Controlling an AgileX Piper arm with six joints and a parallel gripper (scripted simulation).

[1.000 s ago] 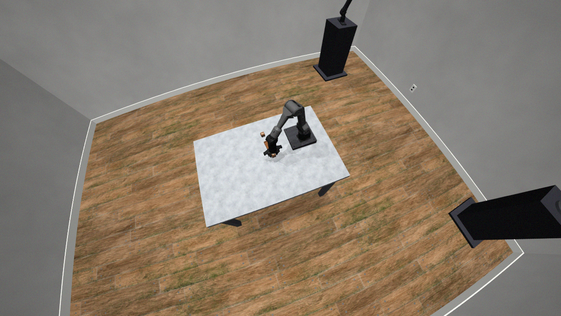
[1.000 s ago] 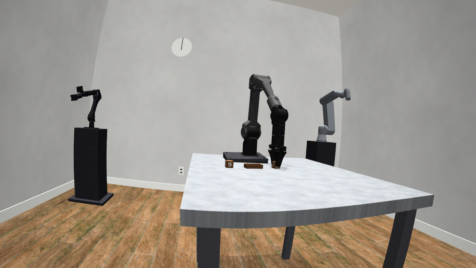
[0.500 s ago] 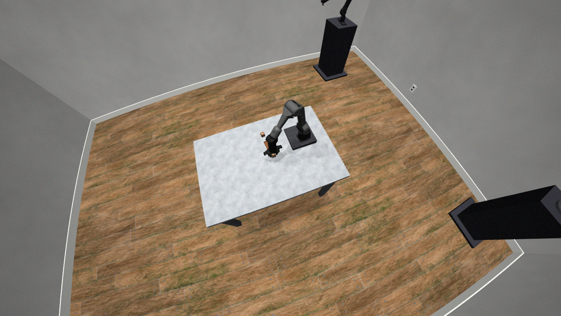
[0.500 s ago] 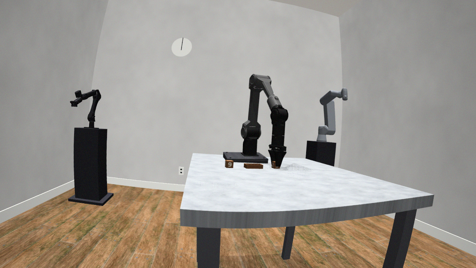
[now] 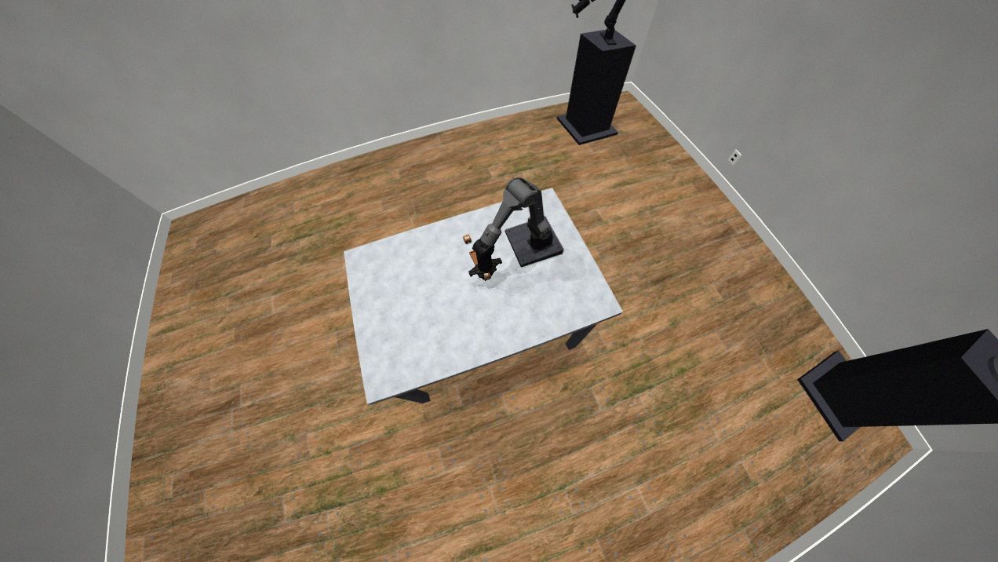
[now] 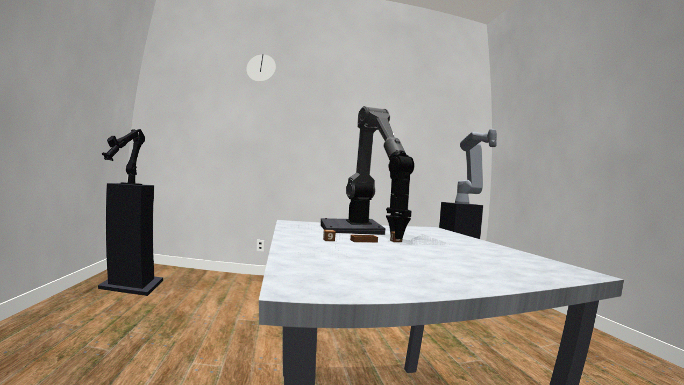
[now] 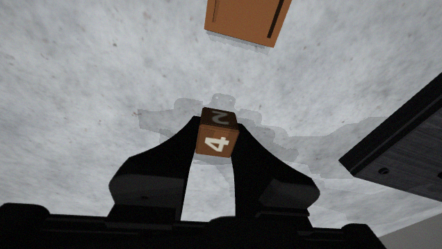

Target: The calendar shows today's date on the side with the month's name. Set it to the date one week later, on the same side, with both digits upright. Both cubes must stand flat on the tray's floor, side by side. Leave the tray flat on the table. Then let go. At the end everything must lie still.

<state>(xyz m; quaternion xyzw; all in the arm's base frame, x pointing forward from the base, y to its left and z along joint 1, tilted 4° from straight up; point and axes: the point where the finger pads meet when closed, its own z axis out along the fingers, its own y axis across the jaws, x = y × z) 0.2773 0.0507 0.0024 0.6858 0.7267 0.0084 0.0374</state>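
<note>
Now: hand right at the brown cube. The rest, counted from my hand: tray (11 cm to the right, 1 cm below, 1 cm ahead).
</note>
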